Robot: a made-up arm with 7 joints.
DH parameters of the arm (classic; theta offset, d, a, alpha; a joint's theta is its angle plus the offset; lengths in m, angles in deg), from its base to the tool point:
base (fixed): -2.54 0 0.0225 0
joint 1: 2.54 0.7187 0.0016 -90
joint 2: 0 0.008 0.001 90
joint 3: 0 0.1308 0.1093 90
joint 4: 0 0.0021 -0.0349 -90
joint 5: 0 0.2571 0.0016 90
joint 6: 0 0.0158 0.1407 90
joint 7: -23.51 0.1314 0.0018 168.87
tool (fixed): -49.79 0.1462 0 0
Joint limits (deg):
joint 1: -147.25..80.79
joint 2: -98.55..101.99
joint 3: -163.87..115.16
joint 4: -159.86..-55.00
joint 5: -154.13..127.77
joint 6: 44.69..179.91
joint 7: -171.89..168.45
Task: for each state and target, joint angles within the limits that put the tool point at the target. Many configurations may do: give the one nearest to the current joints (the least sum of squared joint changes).
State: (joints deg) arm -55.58 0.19 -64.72 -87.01 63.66 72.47 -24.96
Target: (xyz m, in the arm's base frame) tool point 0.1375 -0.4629 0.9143
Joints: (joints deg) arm -35.82 0.16 -45.04 -83.44 64.39 67.83 -24.73
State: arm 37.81 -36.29 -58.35 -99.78 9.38 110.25 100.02
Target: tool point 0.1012 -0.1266 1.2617
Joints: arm 31.58 -59.89 -17.10 -90.48 0.17 127.44 96.17
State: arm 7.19 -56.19 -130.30 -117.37 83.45 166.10 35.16
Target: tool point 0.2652 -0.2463 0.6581
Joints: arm 42.44 -63.88 -73.84 -135.92 93.61 169.86 29.68
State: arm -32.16 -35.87 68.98 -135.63 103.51 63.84 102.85
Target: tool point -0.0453 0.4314 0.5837
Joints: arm -0.65 -23.38 92.02 -132.12 102.44 46.17 102.94
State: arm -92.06 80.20 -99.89 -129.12 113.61 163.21 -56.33
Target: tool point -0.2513 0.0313 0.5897
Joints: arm -86.57 69.11 -53.91 -133.74 127.21 161.21 -60.05
